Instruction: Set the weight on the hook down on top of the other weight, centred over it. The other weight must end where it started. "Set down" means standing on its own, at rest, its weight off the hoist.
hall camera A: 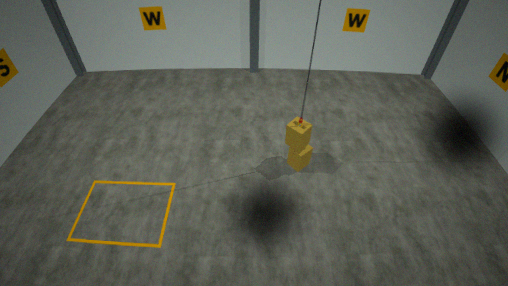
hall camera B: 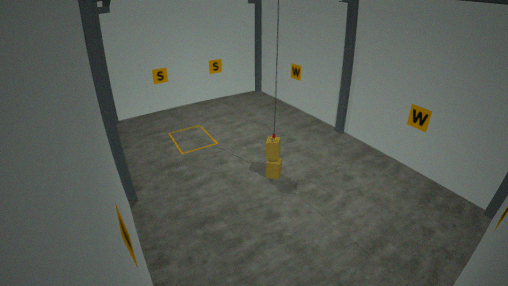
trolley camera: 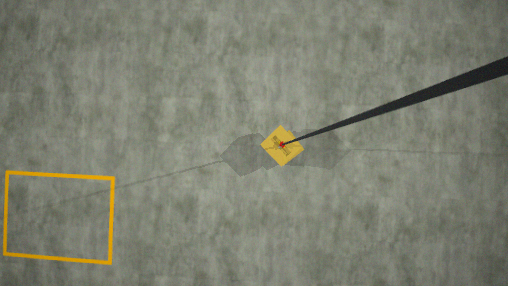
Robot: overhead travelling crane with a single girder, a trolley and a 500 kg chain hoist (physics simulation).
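Observation:
The upper yellow weight [hall camera A: 298, 135] [hall camera B: 273, 150] [trolley camera: 274, 151] hangs on my hook [hall camera A: 301, 120] [hall camera B: 274, 136] [trolley camera: 282, 144], with the red hook part at its top. The chain looks straight. The other yellow weight [hall camera A: 300, 160] [hall camera B: 273, 170] stands upright on the floor directly below. The two overlap in hall camera A, where the right part of the lower top shows and the upper weight sits slightly to the left. In hall camera B their faces meet with no clear gap; contact cannot be told for certain. The upper weight hides nearly all of the lower one in the trolley view.
An orange outlined rectangle [hall camera A: 120, 244] [hall camera B: 193, 150] [trolley camera: 60, 259] is marked on the floor to the left. Shadows lie on both sides of the weights. Two dark blurred spots show in hall camera A. Walls with letter signs and grey columns surround the floor.

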